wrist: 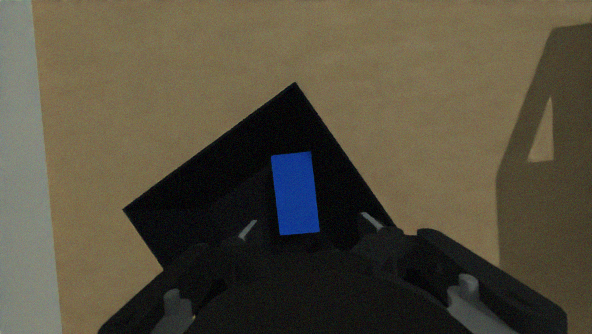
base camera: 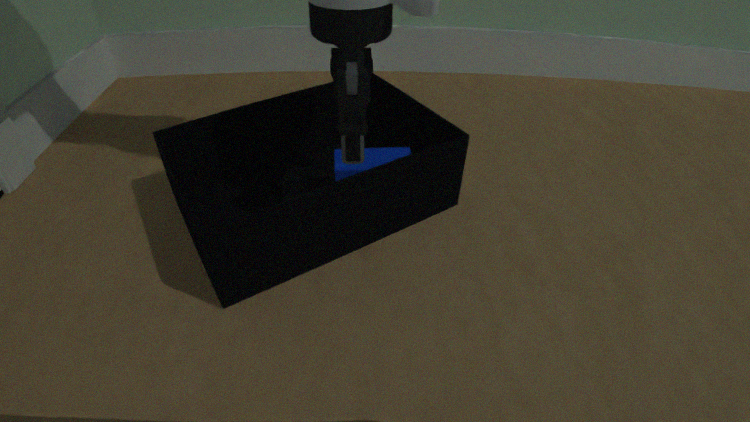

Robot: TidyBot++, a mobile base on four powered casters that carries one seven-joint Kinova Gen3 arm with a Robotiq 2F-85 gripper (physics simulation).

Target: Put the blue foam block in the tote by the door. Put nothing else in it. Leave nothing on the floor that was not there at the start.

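Frame: origin at the arm's base, x down, y right, z back, level; millimetres.
Where they show: gripper, fingertip midpoint: (wrist: 308,226) (base camera: 352,137).
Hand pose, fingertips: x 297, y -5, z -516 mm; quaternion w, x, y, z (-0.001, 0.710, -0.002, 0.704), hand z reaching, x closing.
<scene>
Things, the pixels of their centre, and the offset from my fingertips. "spot": a spot on its surface instead. Level surfaces: height alone.
- black tote, body centre: (base camera: 309,168) (wrist: 300,253) dx +49, dy -51, dz -13 mm
- blue foam block, body centre: (base camera: 373,179) (wrist: 296,189) dx +66, dy +24, dz -12 mm
- white piece, surface spot: (base camera: 20,146) spot: dx +55, dy -487, dz -105 mm
- brown floor, surface height: dx +99 mm
The black tote (base camera: 335,220) (wrist: 210,175) stands on the floor, its inside very dark. The blue foam block (base camera: 375,156) (wrist: 295,194) lies inside the tote; in the base camera view its lower part is hidden behind the tote's near wall. My gripper (base camera: 352,152) (wrist: 308,226) is open and empty, pointing down over the tote. In the wrist view its fingertips stand apart on either side of the block's near end, with dark gaps between them and the block.
A pale baseboard (base camera: 503,52) (wrist: 22,175) runs along the green wall (base camera: 576,20) behind the tote. A white piece (base camera: 20,146) stands at the left edge of the base camera view. Shadows fall on the brown floor (base camera: 576,262) (wrist: 425,75).
</scene>
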